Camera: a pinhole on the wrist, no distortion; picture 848 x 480 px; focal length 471.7 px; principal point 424.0 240.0 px. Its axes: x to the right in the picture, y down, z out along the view. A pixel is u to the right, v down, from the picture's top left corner.
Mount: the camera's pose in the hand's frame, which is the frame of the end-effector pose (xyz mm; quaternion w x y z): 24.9 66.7 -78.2 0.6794 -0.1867 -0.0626 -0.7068
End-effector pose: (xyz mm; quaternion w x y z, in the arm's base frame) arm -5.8 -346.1 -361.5 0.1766 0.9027 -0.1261 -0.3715
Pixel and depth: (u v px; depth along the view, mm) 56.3 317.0 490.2
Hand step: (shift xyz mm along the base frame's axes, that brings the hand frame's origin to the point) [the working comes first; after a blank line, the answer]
In the camera's frame: -382.1 80.0 490.2

-85.0 -652.6 -29.8
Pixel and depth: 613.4 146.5 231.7
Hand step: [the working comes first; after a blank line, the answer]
In the camera's frame: 93.0 -45.9 231.7

-117.4 -103.0 -103.4
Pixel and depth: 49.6 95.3 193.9
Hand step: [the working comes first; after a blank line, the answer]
In the camera's frame: -153.9 -59.5 193.9

-66.3 -268.4 77.2
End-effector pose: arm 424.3 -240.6 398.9 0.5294 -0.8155 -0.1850 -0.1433
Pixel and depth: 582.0 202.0 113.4
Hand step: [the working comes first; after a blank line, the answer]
In the camera's frame: 38.0 -9.1 113.4

65.5 16.9 -58.1
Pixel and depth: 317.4 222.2 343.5
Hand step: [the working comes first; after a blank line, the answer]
In the camera's frame: -77.6 -13.0 343.5

191.0 111.3 -262.3
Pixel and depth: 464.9 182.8 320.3
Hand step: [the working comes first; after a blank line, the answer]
In the camera's frame: 27.8 -38.8 320.3

117.2 163.7 -198.1
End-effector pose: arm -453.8 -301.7 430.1 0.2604 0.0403 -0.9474 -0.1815
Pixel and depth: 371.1 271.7 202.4
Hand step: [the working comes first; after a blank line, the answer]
In the camera's frame: -22.7 13.6 202.4

-111.4 164.5 14.3
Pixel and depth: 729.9 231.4 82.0
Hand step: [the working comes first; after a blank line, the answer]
In the camera's frame: 53.2 -1.5 82.0

-39.9 40.7 21.5
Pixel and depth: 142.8 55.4 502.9
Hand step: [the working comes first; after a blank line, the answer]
In the camera's frame: -299.8 -196.8 502.9

-83.6 610.8 -92.5
